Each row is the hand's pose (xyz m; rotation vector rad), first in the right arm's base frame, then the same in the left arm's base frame.
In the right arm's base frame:
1: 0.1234 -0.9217 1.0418 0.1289 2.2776 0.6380
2: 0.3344 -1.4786 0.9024 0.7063 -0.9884 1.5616
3: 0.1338 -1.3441 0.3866 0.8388 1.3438 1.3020
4: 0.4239 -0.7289 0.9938 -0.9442 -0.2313 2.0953
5: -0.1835 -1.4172 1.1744 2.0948 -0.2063 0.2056
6: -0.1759 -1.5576 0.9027 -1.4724 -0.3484 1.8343
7: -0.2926 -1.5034 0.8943 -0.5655 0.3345 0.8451
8: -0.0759 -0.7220 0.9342 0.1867 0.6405 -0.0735
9: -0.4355 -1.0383 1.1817 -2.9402 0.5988 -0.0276
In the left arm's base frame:
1: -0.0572 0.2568 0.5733 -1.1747 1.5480 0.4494
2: 0.4146 0.1022 0.9304 0.1590 -0.8411 2.8541
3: 0.6645 -0.0002 0.4290 -0.6254 1.2608 1.6216
4: -0.0009 0.6117 0.5480 1.9108 0.5950 -2.0857
5: -0.0276 -0.2757 0.8433 1.4400 0.2897 1.4612
6: 0.2553 -0.3594 0.7626 2.1432 0.9540 -1.5579
7: 0.1888 -0.4235 0.6727 -1.4565 -0.5165 1.2979
8: -0.1536 0.2063 0.2916 -0.4896 -0.1362 0.6718
9: -0.3237 -0.2617 0.4979 2.6553 0.8052 1.1505

